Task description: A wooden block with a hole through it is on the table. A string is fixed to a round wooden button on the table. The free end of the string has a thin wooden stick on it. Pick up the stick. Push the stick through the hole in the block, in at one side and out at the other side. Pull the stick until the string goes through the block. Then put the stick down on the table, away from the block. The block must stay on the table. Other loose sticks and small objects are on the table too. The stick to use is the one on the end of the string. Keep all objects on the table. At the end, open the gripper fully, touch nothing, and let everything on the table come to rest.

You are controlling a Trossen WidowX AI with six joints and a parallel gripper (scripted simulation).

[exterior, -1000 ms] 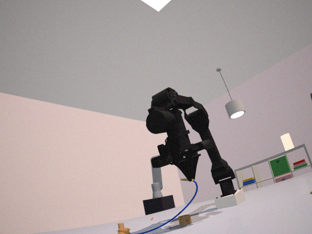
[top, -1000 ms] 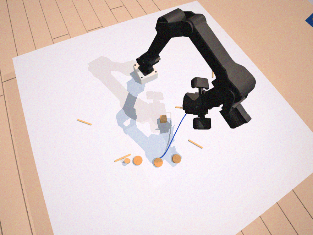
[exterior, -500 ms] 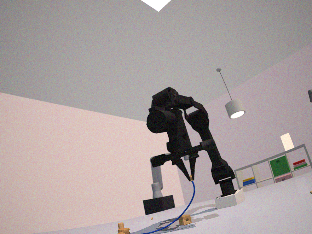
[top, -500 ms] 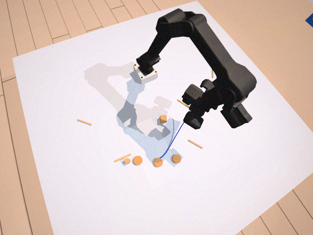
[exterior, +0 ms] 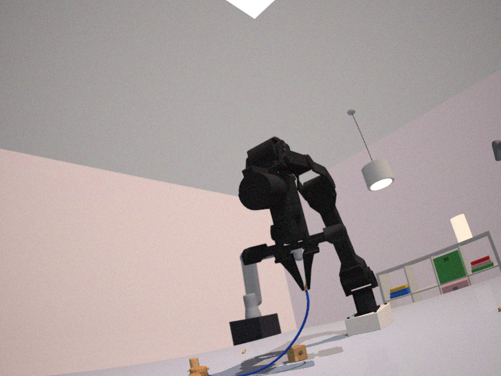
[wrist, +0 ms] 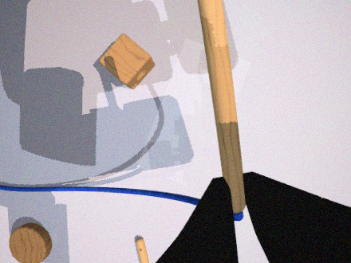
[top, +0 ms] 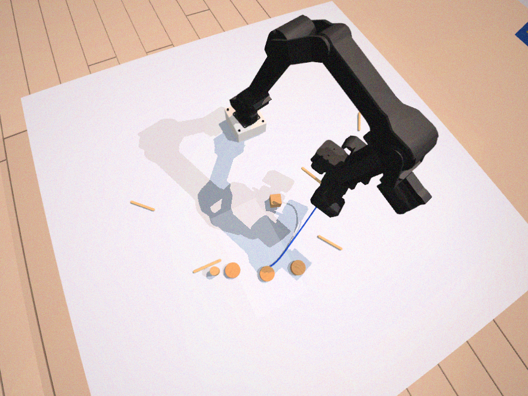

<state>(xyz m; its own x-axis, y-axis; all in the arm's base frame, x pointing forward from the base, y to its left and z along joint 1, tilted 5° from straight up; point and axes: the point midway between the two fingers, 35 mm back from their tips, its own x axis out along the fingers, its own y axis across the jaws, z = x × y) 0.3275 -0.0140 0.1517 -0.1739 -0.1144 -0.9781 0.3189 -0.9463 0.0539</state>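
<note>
My gripper tip is now 130 mm above the wooden block, 80 mm to the left of it and 60 mm past it. The rest, counted from my gripper tip: round wooden button 230 mm to the right, 140 mm below, 80 mm ahead; then thin stick 10 mm behind, 10 mm above.
</note>
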